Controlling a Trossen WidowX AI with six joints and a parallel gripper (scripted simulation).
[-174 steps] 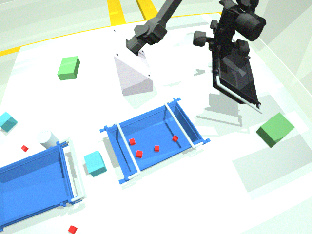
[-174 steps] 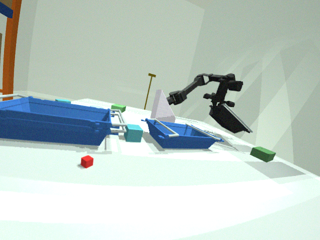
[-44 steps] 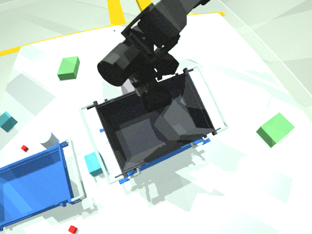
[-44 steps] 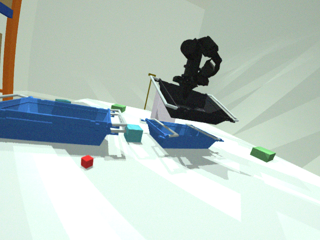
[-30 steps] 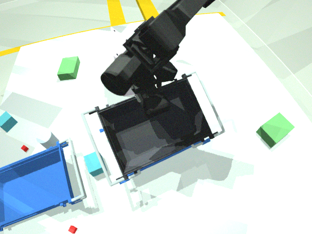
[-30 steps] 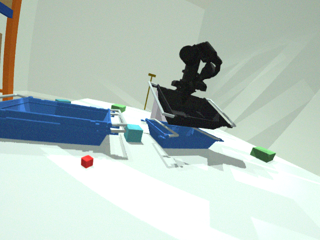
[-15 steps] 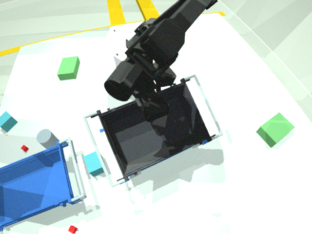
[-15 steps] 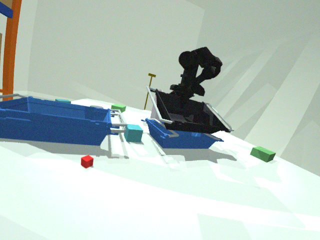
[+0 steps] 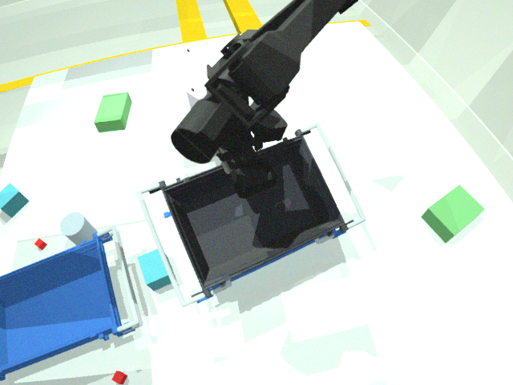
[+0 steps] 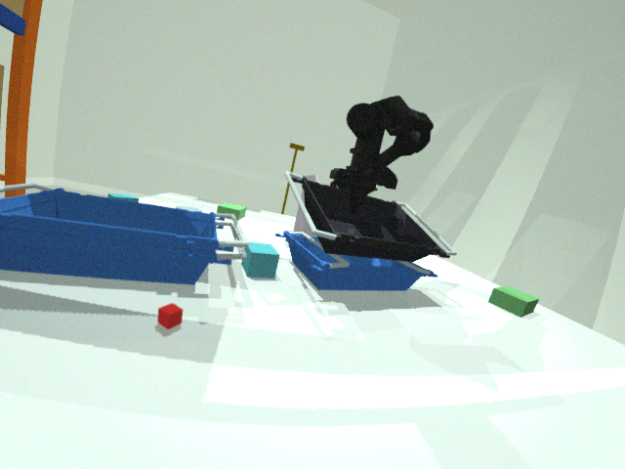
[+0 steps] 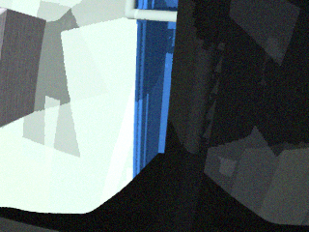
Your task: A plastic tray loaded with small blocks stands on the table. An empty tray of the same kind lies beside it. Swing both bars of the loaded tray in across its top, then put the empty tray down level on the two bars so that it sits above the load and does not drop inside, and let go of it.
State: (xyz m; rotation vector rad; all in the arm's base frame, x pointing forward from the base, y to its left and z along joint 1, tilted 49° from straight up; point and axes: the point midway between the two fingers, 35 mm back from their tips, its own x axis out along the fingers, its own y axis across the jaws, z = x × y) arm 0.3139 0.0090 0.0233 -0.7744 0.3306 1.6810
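My gripper tip is now 8 cm short of the black tray and 2 cm to the right of it. Round my gripper tip: cylinder: 2 cm ahead, 35 cm to the right, 10 cm below.
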